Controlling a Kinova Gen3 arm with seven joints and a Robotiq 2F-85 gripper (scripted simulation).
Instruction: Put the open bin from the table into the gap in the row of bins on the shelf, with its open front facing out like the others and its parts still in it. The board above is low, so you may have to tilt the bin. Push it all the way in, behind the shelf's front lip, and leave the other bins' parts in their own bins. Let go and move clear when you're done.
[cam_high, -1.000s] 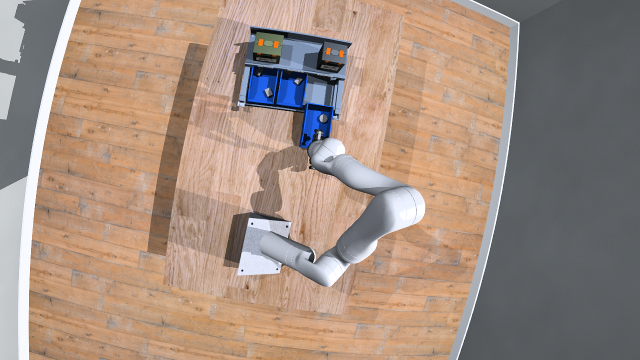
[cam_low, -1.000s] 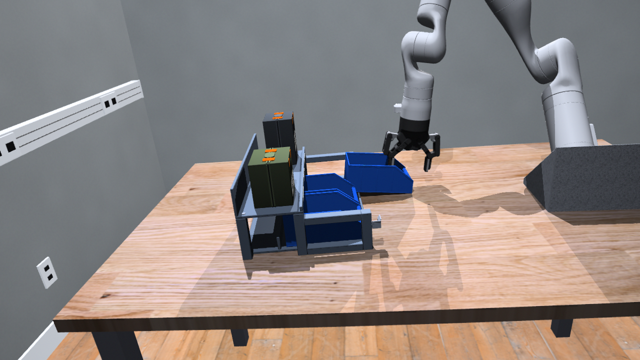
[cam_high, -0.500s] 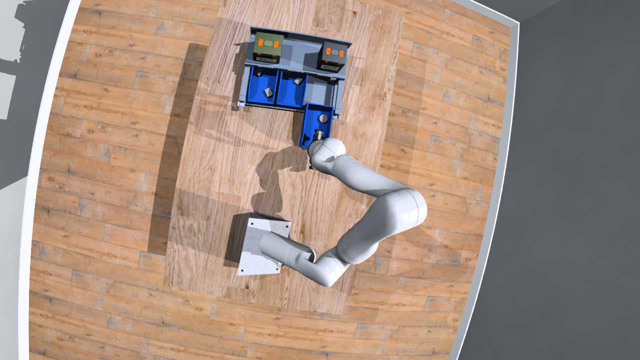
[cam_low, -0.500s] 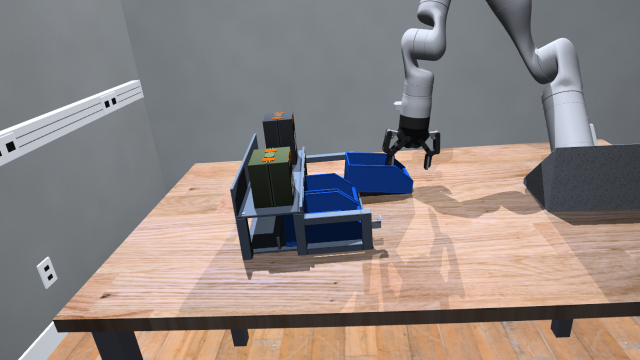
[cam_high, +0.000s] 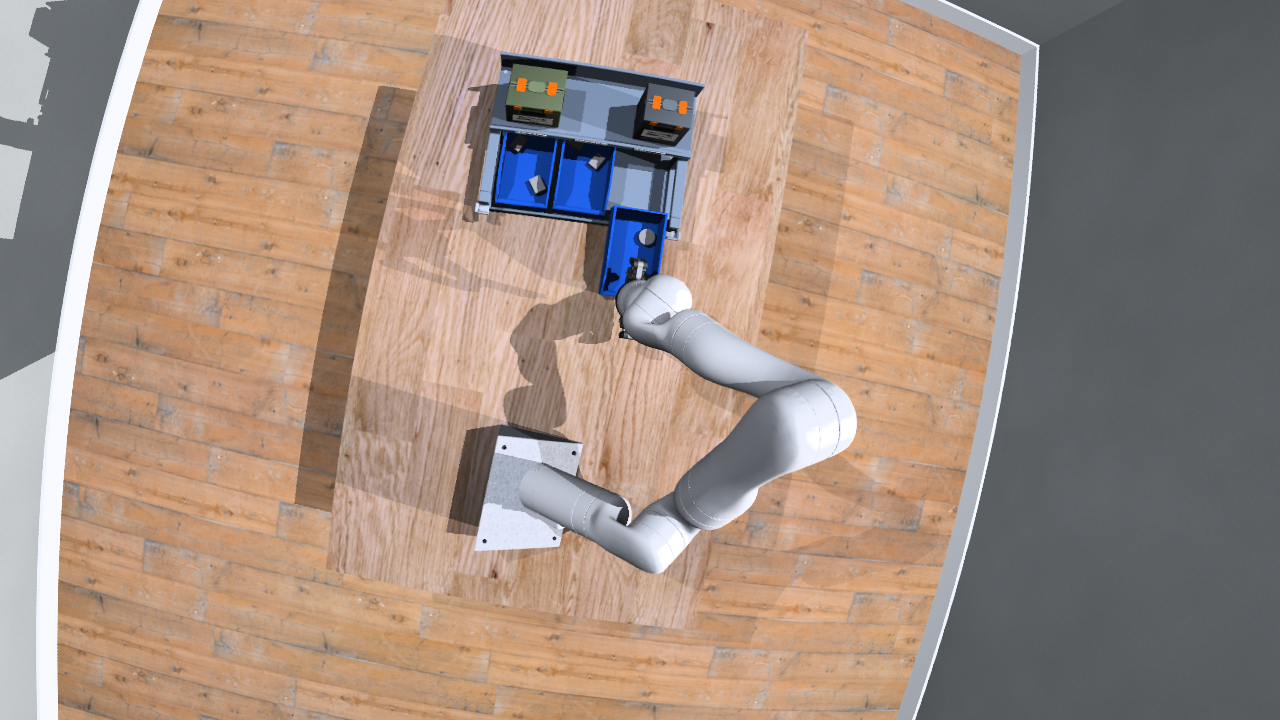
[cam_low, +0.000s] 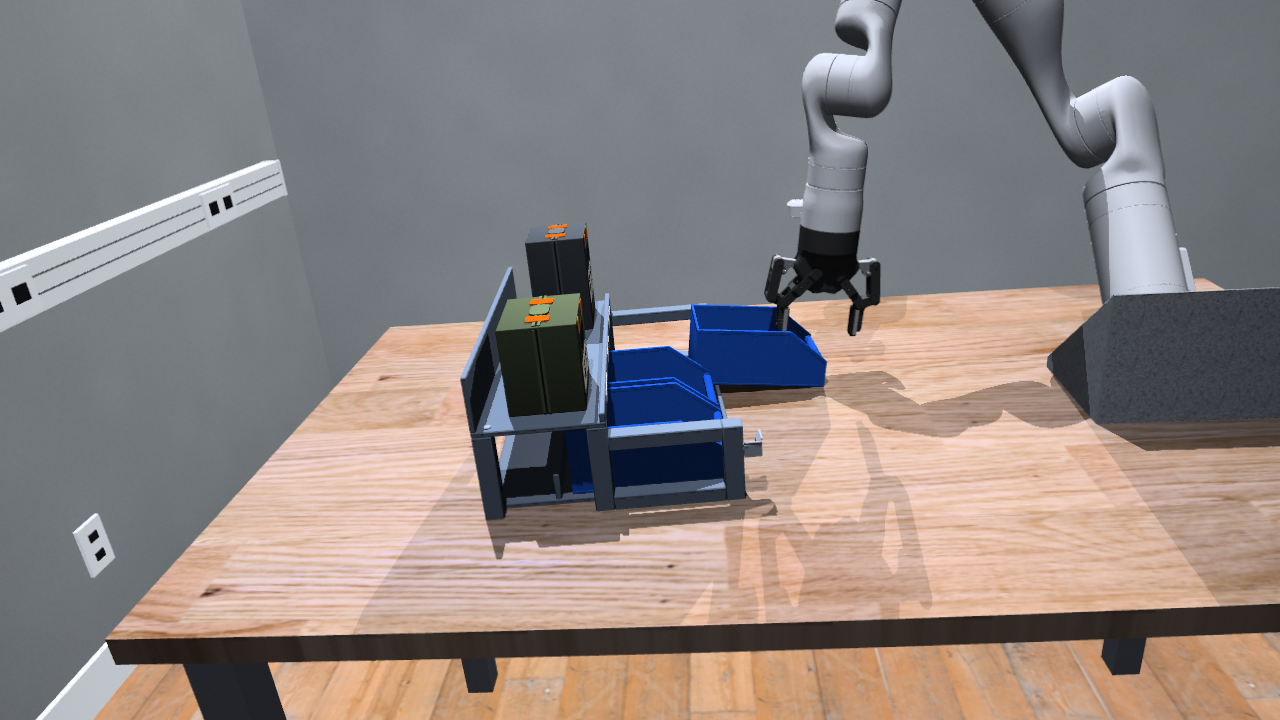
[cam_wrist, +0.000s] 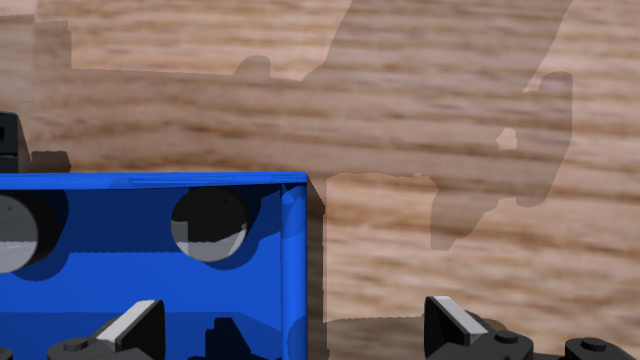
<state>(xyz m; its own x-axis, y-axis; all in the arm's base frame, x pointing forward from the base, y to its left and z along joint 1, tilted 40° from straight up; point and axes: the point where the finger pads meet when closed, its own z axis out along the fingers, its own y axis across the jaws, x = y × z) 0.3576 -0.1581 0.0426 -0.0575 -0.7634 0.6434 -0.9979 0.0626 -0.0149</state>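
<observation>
Right now the round grey part is 120 mm ahead of my hand, 30 mm to the right of it and 30 mm below it. The rest, counted from my hand: green box: 350 mm ahead, 200 mm to the left, 90 mm above; then dark box: 330 mm ahead, 100 mm above, 30 mm to the right; then shelf: 270 mm ahead, 100 mm to the left, 10 mm above.
</observation>
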